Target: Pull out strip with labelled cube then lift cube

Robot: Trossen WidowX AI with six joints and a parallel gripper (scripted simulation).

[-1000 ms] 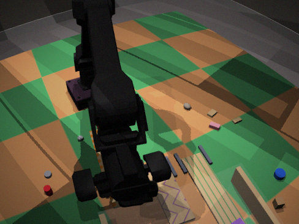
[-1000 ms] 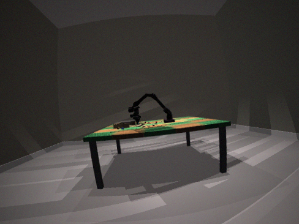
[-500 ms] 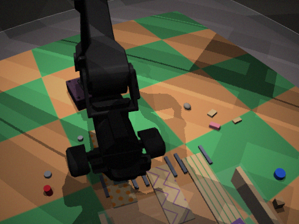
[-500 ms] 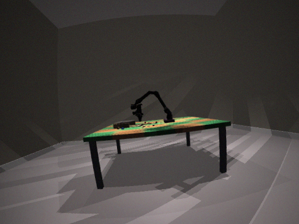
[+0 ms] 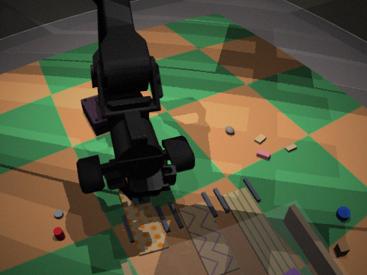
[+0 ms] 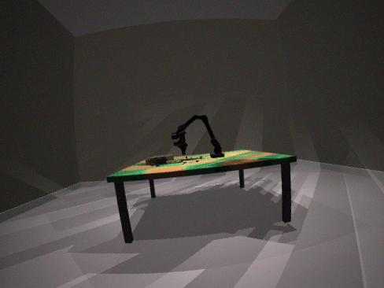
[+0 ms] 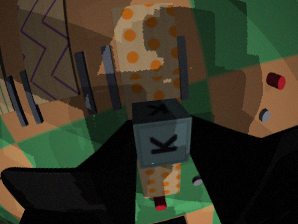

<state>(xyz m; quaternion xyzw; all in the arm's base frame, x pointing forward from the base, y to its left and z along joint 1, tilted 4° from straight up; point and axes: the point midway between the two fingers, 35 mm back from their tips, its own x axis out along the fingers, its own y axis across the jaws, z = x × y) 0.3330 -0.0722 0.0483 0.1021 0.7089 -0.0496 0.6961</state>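
Now: the orange-dotted strip 40 mm behind my gripper tip and 50 mm below it. From my gripper tip the other things lie so: pink block: 300 mm to the left, 50 mm below; then blue cylinder: 220 mm ahead, 340 mm to the left, 50 mm below; then grey pebble: 110 mm behind, 280 mm to the left, 50 mm below.
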